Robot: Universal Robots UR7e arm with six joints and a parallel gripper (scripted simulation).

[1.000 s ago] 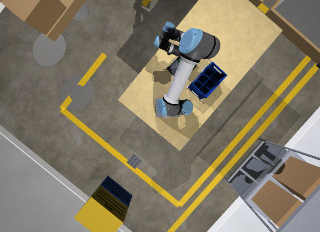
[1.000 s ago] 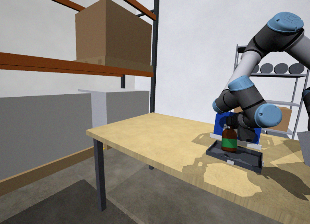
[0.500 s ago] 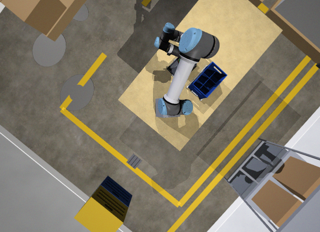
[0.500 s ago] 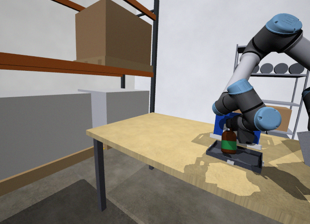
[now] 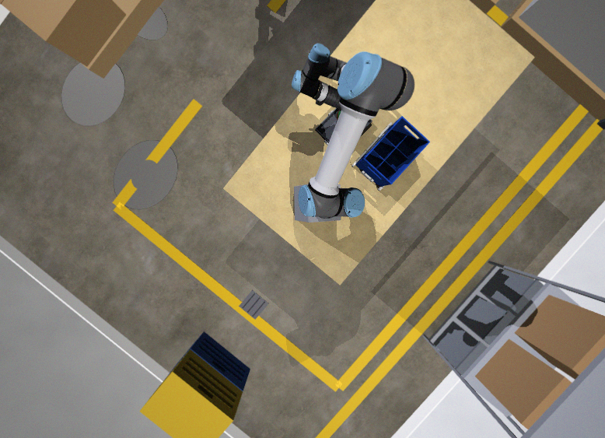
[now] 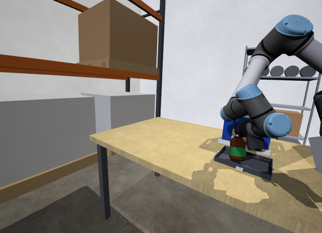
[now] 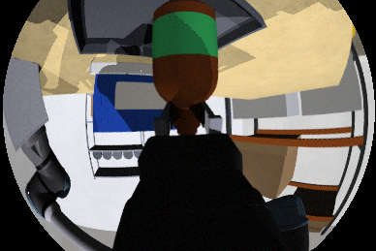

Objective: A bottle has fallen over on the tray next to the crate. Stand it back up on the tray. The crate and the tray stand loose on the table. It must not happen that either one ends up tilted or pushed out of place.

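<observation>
The bottle lies 10 mm to the left of my hand and 50 mm below it. From my hand the other things lie so: dark grey tray 40 mm behind, 130 mm below; then blue crate 40 mm behind, 280 mm to the right, 60 mm below.
</observation>
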